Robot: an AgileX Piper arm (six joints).
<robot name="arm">
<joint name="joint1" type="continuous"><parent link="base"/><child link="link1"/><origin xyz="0 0 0.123" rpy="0 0 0"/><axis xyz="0 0 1"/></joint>
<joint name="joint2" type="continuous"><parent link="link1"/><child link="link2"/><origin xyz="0 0 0" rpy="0 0 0"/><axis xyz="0 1 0"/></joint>
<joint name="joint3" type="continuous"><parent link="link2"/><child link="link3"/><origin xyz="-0.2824 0 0.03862" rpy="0 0 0"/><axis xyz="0 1 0"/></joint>
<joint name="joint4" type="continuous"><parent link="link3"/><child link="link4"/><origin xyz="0.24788 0 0.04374" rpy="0 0 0"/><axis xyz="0.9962 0 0.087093"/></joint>
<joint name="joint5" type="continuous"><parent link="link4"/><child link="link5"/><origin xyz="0 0 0" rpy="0 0 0"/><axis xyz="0 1 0"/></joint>
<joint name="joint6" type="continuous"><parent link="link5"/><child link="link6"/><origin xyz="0.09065 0 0.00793" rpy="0 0 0"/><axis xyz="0.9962 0 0.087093"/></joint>
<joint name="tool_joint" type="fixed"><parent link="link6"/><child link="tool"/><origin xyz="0 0 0" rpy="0 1.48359 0"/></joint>
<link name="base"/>
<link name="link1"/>
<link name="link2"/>
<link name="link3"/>
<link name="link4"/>
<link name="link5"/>
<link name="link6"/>
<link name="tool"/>
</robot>
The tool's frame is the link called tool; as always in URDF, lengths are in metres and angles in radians. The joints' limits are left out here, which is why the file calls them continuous.
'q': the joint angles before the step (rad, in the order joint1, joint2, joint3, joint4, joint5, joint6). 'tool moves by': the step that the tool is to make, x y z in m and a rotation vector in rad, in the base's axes. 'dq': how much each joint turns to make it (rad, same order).
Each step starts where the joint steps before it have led.
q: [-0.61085 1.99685 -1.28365 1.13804 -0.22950 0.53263]
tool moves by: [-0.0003 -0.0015 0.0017 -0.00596 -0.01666 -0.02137]
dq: [0.00011 -0.00002 -0.00216 -0.01324 -0.01962 0.03047]
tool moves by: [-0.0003 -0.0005 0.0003 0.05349 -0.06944 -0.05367]
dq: [-0.00020 0.00002 0.00001 -0.00181 -0.00642 0.10423]
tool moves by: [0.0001 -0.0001 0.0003 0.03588 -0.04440 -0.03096]
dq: [-0.00002 -0.00009 -0.00084 -0.00004 -0.00021 0.06475]
